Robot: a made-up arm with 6 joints.
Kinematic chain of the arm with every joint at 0, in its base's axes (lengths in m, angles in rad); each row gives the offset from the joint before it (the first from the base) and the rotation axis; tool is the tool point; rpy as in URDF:
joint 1: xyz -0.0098 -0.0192 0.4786 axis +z
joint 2: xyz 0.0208 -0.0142 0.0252 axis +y
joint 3: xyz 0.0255 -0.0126 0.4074 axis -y
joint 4: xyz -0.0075 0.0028 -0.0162 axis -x
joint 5: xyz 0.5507 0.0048 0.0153 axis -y
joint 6: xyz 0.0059 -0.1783 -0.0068 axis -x
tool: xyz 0 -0.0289 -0.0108 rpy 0.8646 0.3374 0.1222
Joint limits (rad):
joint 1: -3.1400..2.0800
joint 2: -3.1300..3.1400
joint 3: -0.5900..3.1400
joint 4: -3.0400..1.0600
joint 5: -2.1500..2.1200
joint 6: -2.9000..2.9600
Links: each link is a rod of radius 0.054 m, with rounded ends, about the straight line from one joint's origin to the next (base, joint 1, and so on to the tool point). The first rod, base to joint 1, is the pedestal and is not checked.
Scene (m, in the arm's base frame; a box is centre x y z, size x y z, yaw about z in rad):
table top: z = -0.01
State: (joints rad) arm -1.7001 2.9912 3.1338 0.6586 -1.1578 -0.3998
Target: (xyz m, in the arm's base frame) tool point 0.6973 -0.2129 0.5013
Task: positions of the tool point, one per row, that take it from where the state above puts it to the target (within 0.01 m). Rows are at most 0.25 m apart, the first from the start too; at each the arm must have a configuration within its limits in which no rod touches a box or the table.
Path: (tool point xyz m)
1: -0.0989 -0.6274 0.3029
2: 0.0851 -0.6550 0.3364
3: 0.2750 -0.6247 0.3733
4: 0.4520 -0.5362 0.4131
5: 0.5980 -0.3950 0.4560
6: 0.6973 -0.2129 0.5013

